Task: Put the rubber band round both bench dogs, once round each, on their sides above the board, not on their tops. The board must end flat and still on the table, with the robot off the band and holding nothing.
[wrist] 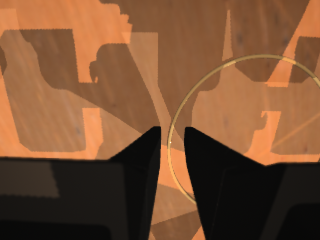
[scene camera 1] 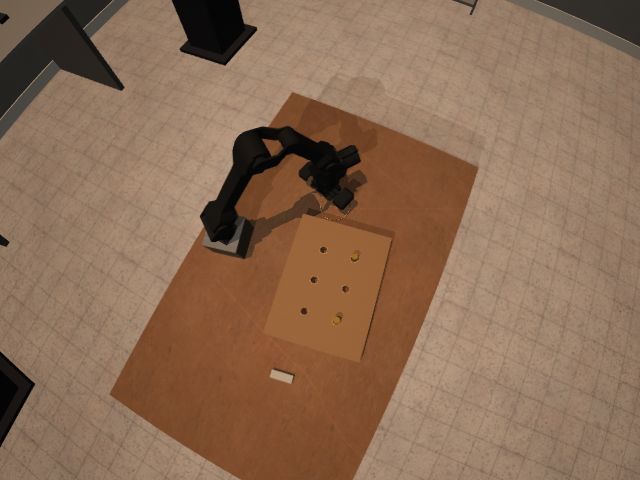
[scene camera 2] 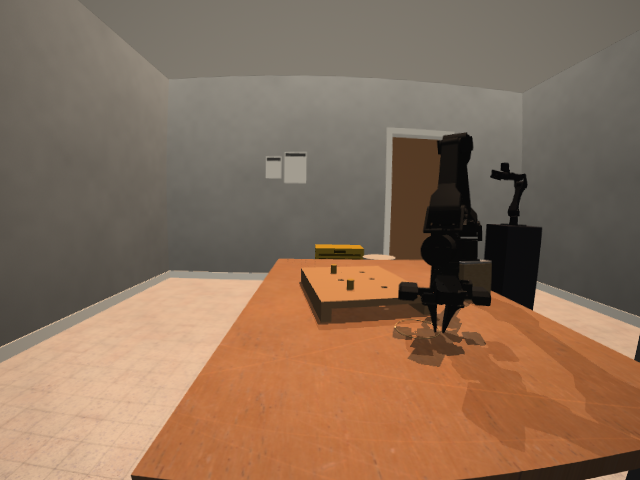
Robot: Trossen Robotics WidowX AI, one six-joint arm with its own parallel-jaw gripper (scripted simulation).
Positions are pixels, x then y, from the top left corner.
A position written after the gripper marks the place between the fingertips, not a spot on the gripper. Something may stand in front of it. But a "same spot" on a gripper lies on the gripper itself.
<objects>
gripper: wrist; scene camera 1 326, 195; scene camera 2
wooden board: scene camera 1; scene camera 2; not seen in the wrist view (out of frame)
same spot on wooden board: [scene camera 2: 328, 288] = [scene camera 1: 371, 267]
same spot on gripper: [wrist: 48, 191] = [scene camera 2: 458, 305]
</objects>
